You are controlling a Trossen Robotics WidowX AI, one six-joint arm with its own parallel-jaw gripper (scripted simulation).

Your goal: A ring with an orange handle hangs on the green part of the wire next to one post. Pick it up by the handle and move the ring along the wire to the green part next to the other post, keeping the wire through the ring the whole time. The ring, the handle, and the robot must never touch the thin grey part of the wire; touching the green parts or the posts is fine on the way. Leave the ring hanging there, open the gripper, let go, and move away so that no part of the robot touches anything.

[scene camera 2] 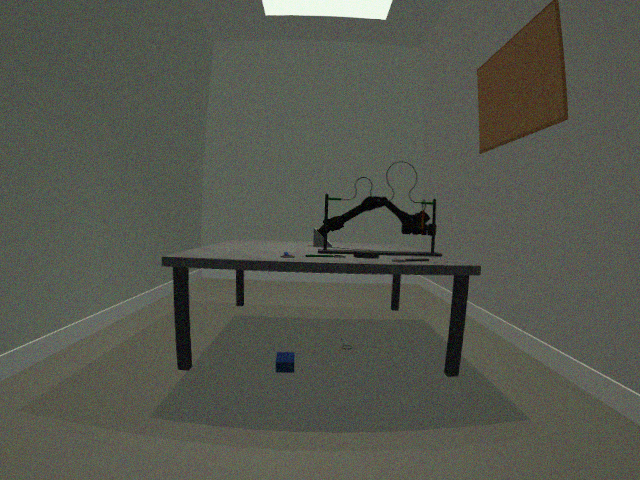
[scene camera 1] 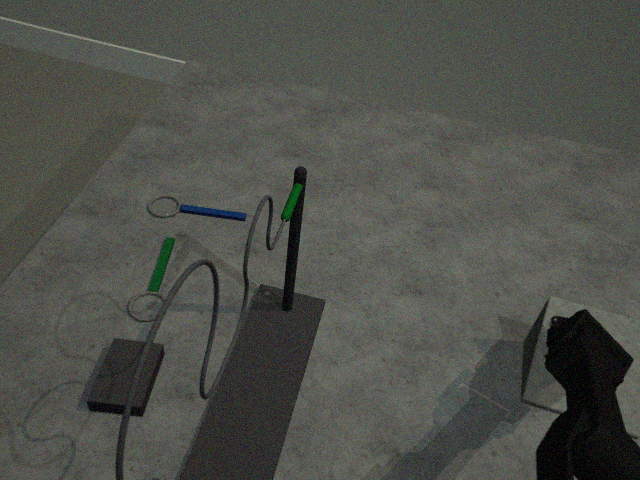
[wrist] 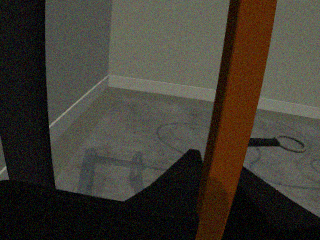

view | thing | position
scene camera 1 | dark block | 110, 390
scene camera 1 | blue-handled ring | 181, 208
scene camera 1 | green-handled ring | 158, 274
